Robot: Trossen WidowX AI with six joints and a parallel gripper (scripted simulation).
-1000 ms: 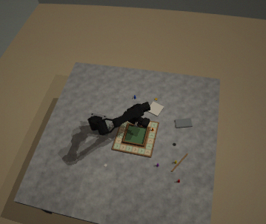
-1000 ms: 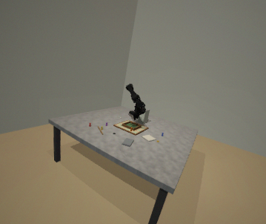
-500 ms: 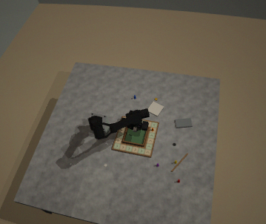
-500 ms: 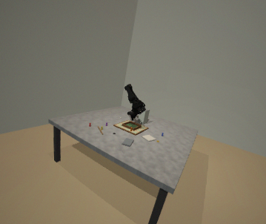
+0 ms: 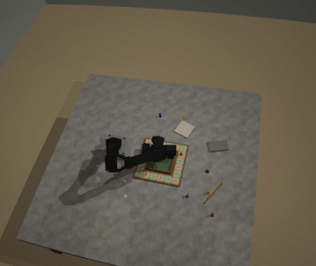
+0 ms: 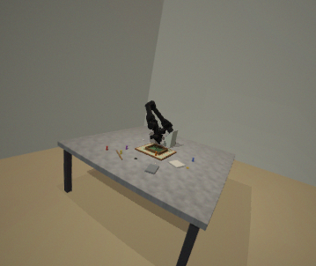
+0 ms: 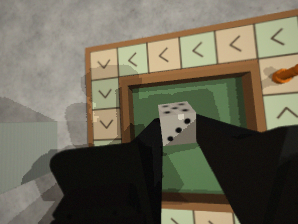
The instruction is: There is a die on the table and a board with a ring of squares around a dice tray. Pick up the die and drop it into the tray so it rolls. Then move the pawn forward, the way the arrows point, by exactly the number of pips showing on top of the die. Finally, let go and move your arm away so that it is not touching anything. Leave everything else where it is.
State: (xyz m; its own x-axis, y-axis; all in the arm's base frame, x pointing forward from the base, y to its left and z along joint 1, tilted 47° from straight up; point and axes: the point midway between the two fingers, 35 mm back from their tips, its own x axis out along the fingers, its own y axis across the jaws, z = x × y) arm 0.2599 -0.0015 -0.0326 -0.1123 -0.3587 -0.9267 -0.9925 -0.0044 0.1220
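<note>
Now: the orange pawn 12 cm ahead of my gripper tip, 5 cm to the left of it and 5 cm below it. From my gripper tip the other things lie so: tray (7 cm below, 2 cm to the right, 2 cm ahead); then white card (24 cm to the left, 10 cm ahead, 8 cm below); then white die (right at my gripper tip).
</note>
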